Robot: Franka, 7 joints.
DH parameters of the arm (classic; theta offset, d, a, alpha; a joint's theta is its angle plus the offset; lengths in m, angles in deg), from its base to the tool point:
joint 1: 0 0.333 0 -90
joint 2: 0 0 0 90
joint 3: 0 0.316 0.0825 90
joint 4: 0 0 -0.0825 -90
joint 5: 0 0.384 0 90
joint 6: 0 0 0.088 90
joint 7: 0 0.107 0 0
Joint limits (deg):
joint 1: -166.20..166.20
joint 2: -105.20..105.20
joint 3: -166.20..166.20
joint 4: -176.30..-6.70
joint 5: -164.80..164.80
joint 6: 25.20..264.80
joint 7: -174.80..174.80
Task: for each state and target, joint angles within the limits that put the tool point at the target. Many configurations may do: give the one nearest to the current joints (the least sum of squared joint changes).
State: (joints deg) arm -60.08 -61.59 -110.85 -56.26 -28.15 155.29 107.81
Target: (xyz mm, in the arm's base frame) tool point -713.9 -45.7 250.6
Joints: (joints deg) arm -47.97 -69.12 -113.32 -92.63 -28.60 145.77 107.81
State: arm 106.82 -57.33 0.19 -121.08 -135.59 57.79 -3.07
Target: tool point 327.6 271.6 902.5
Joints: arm 103.02 -24.17 -34.98 -95.91 -139.23 80.83 -3.07
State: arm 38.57 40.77 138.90 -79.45 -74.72 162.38 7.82
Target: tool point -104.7 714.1 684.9
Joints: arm 55.43 71.84 106.04 -65.80 -72.70 152.44 7.82
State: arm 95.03 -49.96 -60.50 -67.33 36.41 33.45 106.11
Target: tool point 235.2 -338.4 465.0
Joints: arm 56.93 -68.54 -86.81 -106.12 20.93 25.20 106.11
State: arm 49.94 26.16 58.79 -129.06 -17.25 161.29 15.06
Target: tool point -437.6 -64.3 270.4
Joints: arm 92.84 30.96 88.66 -150.89 -20.29 158.20 15.06
